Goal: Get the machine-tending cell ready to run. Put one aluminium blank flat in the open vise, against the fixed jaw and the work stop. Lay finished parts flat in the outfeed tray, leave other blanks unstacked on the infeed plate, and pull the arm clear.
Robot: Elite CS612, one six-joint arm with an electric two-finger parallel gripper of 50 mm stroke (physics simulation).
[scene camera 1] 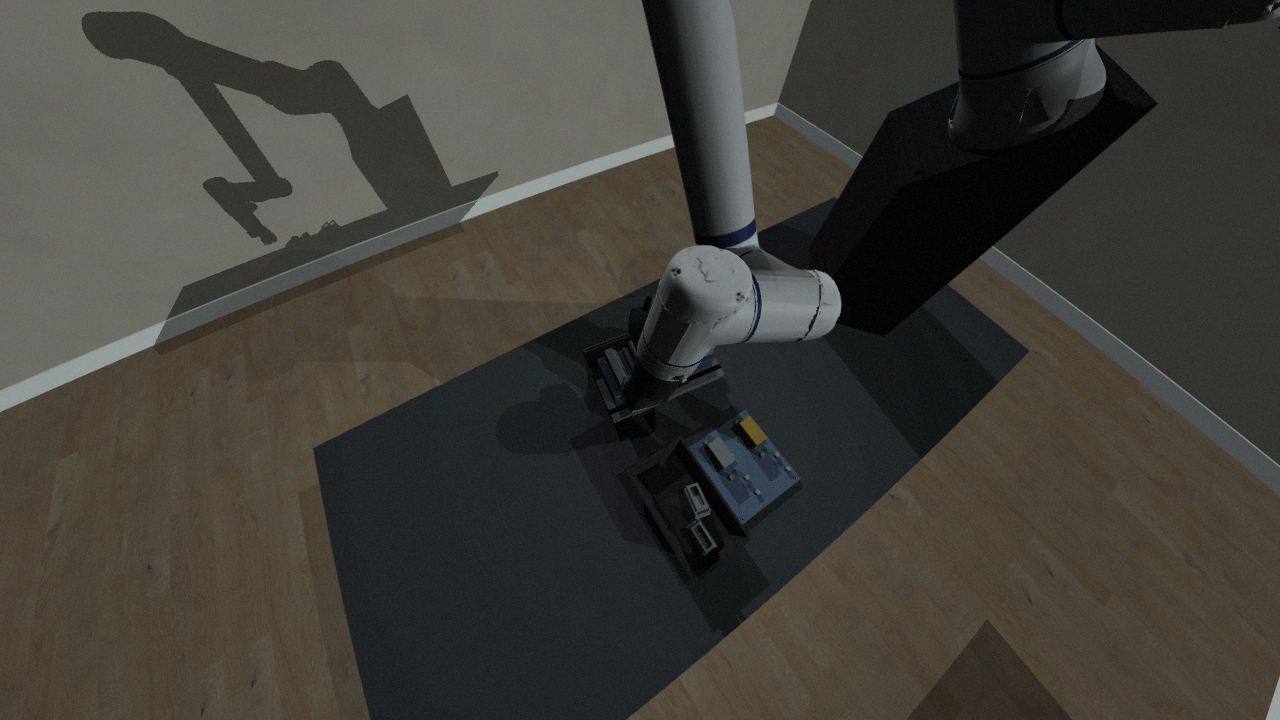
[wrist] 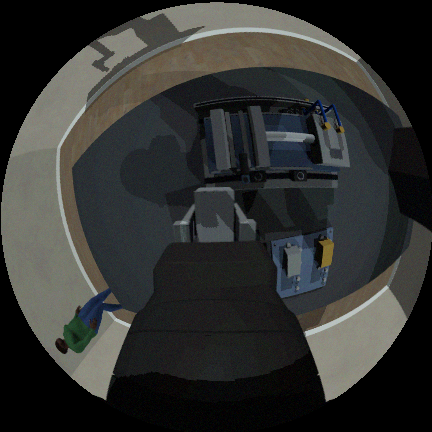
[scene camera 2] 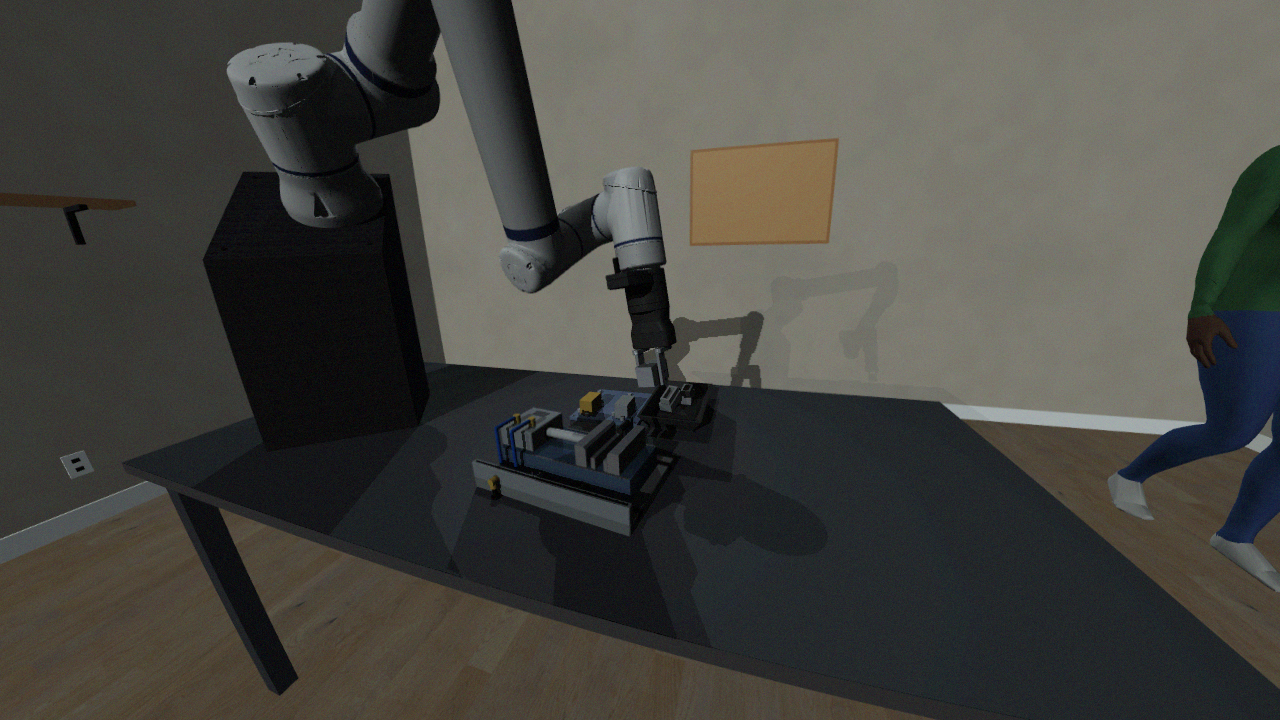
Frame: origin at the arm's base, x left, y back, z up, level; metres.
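Where they show: gripper, between the fingertips: (scene camera 1: 633, 396) (wrist: 214, 212) (scene camera 2: 654, 383); arm's base, origin of its link: (scene camera 1: 1018, 112) (scene camera 2: 336, 202).
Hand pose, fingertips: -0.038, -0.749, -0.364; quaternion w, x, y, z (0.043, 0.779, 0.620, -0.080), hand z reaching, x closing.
Note:
Each offset is from my fingertips to the centre of the thing, as dx, dy, dz. "spot": to the spot under its first point. Level surfaces: height alone.
My gripper (scene camera 2: 650, 365) (wrist: 214, 212) is shut on a grey aluminium blank {+0.002, +0.003, +0.020} (scene camera 2: 646, 375) (wrist: 214, 206) and holds it in the air, beside the vise {-0.091, +0.121, -0.107} (scene camera 2: 623, 450) (wrist: 290, 125); in scene camera 1 the arm hides the gripper and part of the vise. The vise jaws stand apart, and no blank shows between them in the wrist view. A silver block {+0.171, +0.116, -0.130} (scene camera 1: 718, 451) (wrist: 292, 260) and a yellow block {+0.173, +0.207, -0.130} (scene camera 1: 752, 431) (scene camera 2: 589, 402) (wrist: 325, 252) lie apart on the blue plate {+0.216, +0.156, -0.152} (scene camera 1: 774, 488). Two pocketed parts {spot: +0.219, +0.012, -0.113} (scene camera 1: 696, 500) {spot: +0.280, -0.019, -0.123} (scene camera 1: 701, 537) lie in the black tray {spot: +0.218, -0.077, -0.114} (scene camera 1: 657, 528).
Blue hoses {spot: -0.141, +0.239, -0.071} (scene camera 2: 498, 440) (wrist: 337, 116) with brass fittings rise at one end of the vise. A rail {-0.179, +0.133, -0.121} (scene camera 2: 554, 497) runs along its side. The black pedestal (scene camera 1: 948, 188) (scene camera 2: 313, 340) carries the arm. A person (scene camera 2: 1239, 358) (wrist: 80, 332) stands beyond the table {dz -0.156} (scene camera 1: 447, 555).

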